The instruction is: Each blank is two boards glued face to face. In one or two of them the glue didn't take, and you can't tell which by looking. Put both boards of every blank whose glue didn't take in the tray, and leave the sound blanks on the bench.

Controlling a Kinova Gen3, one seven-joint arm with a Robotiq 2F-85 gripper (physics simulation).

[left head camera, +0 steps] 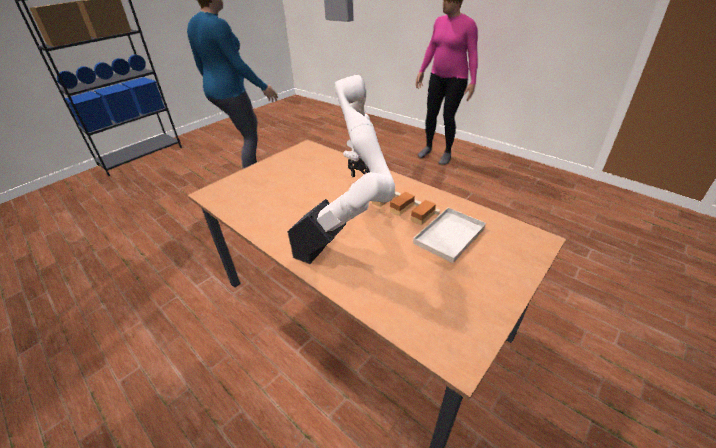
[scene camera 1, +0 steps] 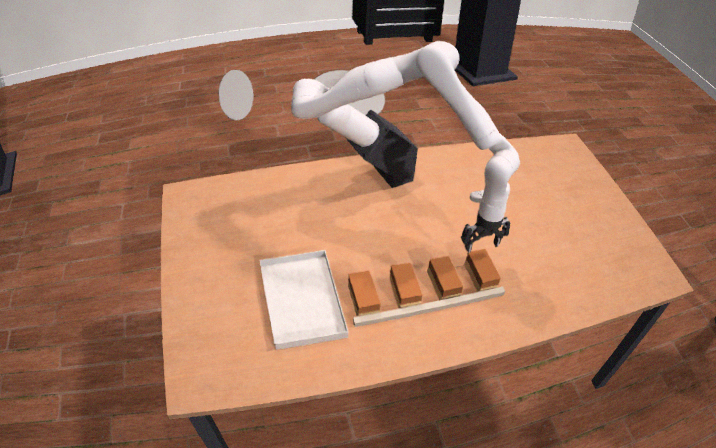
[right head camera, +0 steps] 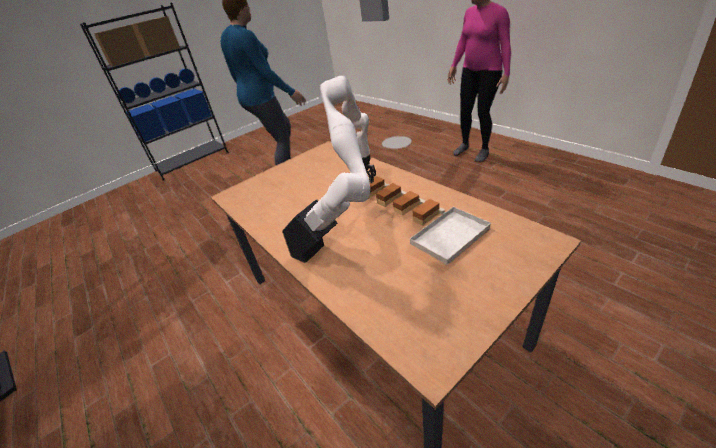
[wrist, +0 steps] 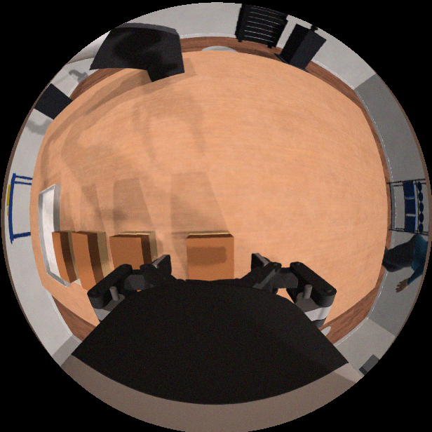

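Where they show: gripper, fingertip midpoint: (scene camera 1: 481,247); arm's base, origin of the base link: (left head camera: 328,219) (scene camera 1: 367,133) (right head camera: 317,219).
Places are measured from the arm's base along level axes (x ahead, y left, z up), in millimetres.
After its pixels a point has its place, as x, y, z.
Several blanks, each a red-brown board on a pale board, stand in a row. In the scene view they are the one nearest the tray (scene camera 1: 364,291) @(468, -217, -153), the second (scene camera 1: 406,283) @(488, -97, -153), the third (scene camera 1: 445,276) @(511, 18, -153) and the far one (scene camera 1: 483,269) @(535, 137, -153). The far blank (wrist: 210,256) lies between and below the fingertips in the wrist view. My gripper (scene camera 1: 483,244) @(484, 156, -118) (wrist: 210,263) is open and empty, above this far blank. The tray (scene camera 1: 338,306) @(450, -286, -211) (left head camera: 434,254) @(240, -364, -212) (right head camera: 428,254) @(239, -358, -207) is white, low-walled and holds no boards. The glue joints cannot be judged from these views.
A pale strip (scene camera 1: 430,306) @(563, -54, -193) runs along the ends of the blanks. The black arm base (scene camera 1: 396,153) @(60, 80, -60) stands at the opposite long edge of the table (scene camera 1: 237,380) @(577, -628, -213). Two people, in teal (left head camera: 216,52) and pink (left head camera: 454,42), stand beyond the table.
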